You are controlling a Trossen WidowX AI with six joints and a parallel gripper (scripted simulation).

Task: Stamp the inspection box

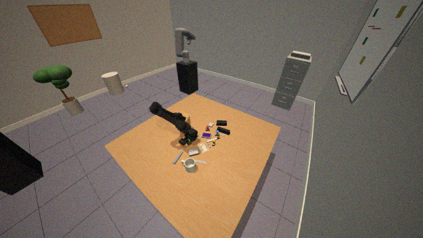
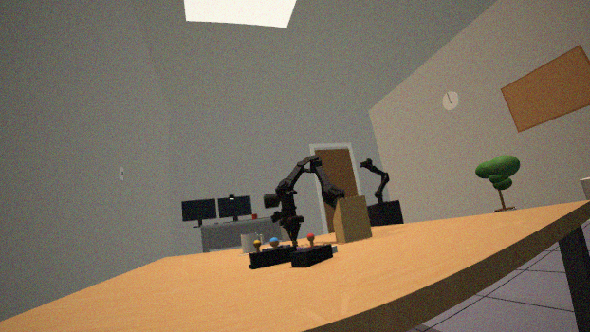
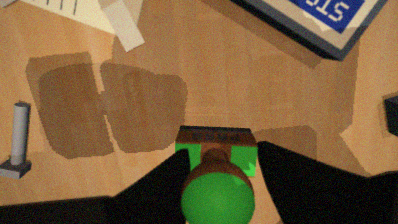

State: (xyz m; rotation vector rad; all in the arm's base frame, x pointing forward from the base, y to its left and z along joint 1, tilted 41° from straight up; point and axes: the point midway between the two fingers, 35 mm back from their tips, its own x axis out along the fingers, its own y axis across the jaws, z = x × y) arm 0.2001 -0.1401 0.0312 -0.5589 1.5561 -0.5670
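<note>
Now: gripper tip right at the green-knobbed pass stamp. Round my gripper tip: purple ink pad (5 cm ahead, 18 cm to the left, 3 cm below); cream card (12 cm ahead, 5 cm to the left, 3 cm below); white mug (16 cm ahead, 17 cm to the right).
</note>
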